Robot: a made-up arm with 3 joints. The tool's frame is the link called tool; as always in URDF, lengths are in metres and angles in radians. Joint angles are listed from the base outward. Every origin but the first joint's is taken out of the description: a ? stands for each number. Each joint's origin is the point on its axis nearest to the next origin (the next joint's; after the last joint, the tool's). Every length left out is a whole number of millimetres.
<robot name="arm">
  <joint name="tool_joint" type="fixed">
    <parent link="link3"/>
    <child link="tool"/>
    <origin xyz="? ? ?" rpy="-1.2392 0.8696 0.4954"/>
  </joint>
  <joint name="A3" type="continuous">
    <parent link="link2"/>
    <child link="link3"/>
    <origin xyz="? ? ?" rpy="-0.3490 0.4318 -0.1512"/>
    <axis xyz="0 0 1"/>
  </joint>
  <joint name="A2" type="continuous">
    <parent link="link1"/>
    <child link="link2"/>
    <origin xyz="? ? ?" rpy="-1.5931 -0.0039 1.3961"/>
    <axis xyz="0 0 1"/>
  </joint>
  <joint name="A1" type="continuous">
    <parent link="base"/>
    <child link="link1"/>
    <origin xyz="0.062 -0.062 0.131" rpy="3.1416 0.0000 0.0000"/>
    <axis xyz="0 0 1"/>
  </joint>
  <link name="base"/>
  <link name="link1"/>
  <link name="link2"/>
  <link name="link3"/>
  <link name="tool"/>
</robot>
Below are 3 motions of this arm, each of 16 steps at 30 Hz.
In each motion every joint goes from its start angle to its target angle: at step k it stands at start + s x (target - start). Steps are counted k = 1, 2, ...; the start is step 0. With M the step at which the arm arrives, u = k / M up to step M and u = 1 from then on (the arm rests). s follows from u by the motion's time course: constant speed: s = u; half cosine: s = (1 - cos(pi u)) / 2; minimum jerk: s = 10 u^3 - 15 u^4 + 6 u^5.
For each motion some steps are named. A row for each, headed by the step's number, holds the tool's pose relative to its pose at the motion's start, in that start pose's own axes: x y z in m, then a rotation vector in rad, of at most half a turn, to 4 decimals.
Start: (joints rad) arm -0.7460 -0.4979 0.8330
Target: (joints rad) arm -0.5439 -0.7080 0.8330
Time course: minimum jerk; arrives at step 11
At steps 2, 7, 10, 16:
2: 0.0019 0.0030 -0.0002 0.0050 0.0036 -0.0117
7: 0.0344 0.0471 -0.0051 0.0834 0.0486 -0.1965
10: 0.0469 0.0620 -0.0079 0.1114 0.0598 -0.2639
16: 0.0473 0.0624 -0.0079 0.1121 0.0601 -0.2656

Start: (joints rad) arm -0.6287 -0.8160 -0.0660
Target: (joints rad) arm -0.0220 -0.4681 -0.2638
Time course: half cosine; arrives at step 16
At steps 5, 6, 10, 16:
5: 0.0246 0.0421 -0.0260 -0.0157 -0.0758 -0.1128
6: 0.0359 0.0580 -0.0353 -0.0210 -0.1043 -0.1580
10: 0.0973 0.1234 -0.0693 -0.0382 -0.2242 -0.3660
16: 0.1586 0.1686 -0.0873 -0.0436 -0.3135 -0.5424

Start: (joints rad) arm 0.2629 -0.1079 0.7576
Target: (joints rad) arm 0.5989 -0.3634 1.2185
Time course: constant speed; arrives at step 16
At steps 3, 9, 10, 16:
3: 0.0157 0.0199 0.0032 -0.0443 -0.0107 -0.0464
9: 0.0502 0.0581 0.0064 -0.1421 -0.0274 -0.1391
10: 0.0564 0.0643 0.0065 -0.1595 -0.0295 -0.1545
16: 0.0951 0.0994 0.0046 -0.2713 -0.0373 -0.2456

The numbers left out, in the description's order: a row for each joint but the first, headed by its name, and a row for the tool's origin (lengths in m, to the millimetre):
tool: -0.029 0.032 0.000
A3: 0.035 0.045 0.000
A2: -0.378 -0.200 0.000

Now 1 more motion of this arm.
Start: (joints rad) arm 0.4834 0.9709 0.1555
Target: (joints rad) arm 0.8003 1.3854 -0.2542
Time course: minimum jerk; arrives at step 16
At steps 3, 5, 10, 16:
3: 0.0054 0.0034 0.0055 -0.0067 0.0236 -0.0086
5: 0.0203 0.0124 0.0198 -0.0248 0.0870 -0.0323
10: 0.0901 0.0494 0.0697 -0.1011 0.3441 -0.1417
16: 0.1292 0.0671 0.0886 -0.1413 0.4692 -0.2031

